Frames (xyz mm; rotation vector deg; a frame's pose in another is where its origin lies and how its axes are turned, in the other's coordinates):
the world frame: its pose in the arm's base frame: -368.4 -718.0 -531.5 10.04 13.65 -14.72
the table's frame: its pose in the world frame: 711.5 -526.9 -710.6 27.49 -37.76 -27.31
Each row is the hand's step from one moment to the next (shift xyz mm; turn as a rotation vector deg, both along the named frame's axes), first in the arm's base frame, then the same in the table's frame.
Working: the arm's base frame: its pose in the table's frame: -701.8 1558.9 875.7 -28.42 25.89 47.33

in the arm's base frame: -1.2 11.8 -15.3 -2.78 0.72 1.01
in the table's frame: -12.8 -2.7 -14.3 -2.03 -0.60 2.18
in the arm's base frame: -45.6 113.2 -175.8 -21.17 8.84 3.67
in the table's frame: -148.1 -62.4 -141.3 -18.86 -4.98 12.62
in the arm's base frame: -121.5 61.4 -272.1 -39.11 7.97 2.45
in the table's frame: -170.8 -191.7 -163.3 -29.12 -16.54 21.86
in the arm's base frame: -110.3 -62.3 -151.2 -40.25 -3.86 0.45
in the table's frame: -45.2 -186.9 -43.9 -20.93 -25.19 23.72
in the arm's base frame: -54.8 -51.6 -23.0 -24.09 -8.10 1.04
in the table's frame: 3.3 -74.7 24.5 -7.87 -17.98 16.19
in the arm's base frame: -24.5 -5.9 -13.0 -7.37 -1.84 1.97
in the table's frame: -12.4 -25.0 4.7 -2.60 -4.18 6.11
